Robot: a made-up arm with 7 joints.
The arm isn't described. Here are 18 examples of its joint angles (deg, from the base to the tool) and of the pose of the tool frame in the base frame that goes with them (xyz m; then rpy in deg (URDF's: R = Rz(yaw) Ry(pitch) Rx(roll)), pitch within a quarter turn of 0, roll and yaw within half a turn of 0).
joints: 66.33 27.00 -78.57 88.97 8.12 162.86 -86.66
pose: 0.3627 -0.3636 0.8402 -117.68 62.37 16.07
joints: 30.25 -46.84 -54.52 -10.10 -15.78 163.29 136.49
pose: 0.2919 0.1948 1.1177 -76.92 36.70 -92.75
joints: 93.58 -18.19 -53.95 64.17 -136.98 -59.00 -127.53
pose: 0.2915 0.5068 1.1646 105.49 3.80 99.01
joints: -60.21 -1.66 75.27 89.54 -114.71 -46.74 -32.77
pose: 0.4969 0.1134 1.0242 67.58 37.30 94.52
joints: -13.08 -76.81 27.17 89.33 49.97 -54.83 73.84
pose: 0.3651 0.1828 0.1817 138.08 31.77 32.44
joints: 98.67 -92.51 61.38 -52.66 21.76 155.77 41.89
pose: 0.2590 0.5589 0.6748 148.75 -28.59 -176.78
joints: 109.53 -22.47 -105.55 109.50 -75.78 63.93 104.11
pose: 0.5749 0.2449 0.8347 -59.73 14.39 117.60
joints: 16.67 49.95 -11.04 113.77 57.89 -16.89 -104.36
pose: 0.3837 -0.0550 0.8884 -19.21 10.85 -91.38
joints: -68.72 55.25 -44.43 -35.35 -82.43 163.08 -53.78
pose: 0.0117 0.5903 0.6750 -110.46 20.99 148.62
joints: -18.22 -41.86 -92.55 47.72 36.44 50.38 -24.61
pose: 0.2032 -0.5445 1.1476 -21.50 31.24 78.48
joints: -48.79 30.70 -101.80 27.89 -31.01 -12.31 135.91
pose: -0.5752 0.2298 1.2285 62.03 -71.66 111.06
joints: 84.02 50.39 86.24 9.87 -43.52 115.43 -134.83
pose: 0.0856 -0.5873 1.0509 -143.56 -10.82 67.50
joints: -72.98 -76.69 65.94 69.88 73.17 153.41 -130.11
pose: 0.4207 -0.2863 0.4549 -14.05 -14.51 87.81
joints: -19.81 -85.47 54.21 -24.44 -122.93 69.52 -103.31
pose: 0.6098 -0.4200 0.9733 108.91 -4.76 159.07
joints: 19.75 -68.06 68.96 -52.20 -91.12 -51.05 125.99
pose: 0.6277 -0.3718 0.8878 3.77 -27.97 -39.12
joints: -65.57 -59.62 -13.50 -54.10 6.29 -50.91 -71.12
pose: 0.1113 -0.3708 1.2589 19.88 -19.04 120.82
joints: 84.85 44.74 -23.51 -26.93 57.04 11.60 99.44
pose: -0.0831 -0.7582 1.0153 -125.66 40.25 -79.75
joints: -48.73 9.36 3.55 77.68 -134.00 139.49 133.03
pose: 0.3125 -0.1276 1.0403 -51.08 11.10 137.82
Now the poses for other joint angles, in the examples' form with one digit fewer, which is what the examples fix.
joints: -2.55 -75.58 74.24 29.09 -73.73 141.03 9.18
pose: 0.713 0.039 0.799 -123.4 56.0 135.3
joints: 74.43 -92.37 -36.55 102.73 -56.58 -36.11 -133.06
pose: 0.549 0.130 0.190 -164.2 36.7 65.3
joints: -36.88 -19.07 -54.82 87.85 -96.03 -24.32 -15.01
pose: 0.060 -0.676 0.902 73.1 43.9 17.2
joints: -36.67 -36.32 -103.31 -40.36 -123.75 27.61 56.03
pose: 0.664 -0.076 1.030 -176.3 -19.2 -101.9
